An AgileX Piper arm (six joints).
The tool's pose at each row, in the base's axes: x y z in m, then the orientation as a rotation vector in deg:
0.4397, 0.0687, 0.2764, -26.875, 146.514, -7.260
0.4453, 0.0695, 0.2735, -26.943, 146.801, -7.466
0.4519, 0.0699, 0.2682, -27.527, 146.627, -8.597
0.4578, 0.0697, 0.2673, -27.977, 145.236, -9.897
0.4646, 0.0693, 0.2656, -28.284, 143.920, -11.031
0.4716, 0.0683, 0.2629, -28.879, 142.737, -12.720
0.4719, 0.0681, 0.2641, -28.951, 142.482, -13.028
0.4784, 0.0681, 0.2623, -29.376, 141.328, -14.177
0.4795, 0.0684, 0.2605, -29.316, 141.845, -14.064
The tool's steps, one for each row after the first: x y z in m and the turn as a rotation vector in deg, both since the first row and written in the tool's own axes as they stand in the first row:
-0.0033, -0.0004, 0.0054, 0.077, 0.321, -0.063
-0.0062, -0.0011, 0.0134, 0.761, 0.409, -0.717
-0.0104, -0.0029, 0.0172, 1.813, -0.659, -1.428
-0.0148, -0.0051, 0.0222, 2.775, -1.688, -2.004
-0.0187, -0.0076, 0.0281, 4.038, -2.435, -2.891
-0.0195, -0.0081, 0.0273, 4.285, -2.611, -3.032
-0.0238, -0.0098, 0.0322, 5.211, -3.438, -3.694
-0.0239, -0.0095, 0.0343, 5.046, -2.971, -3.572

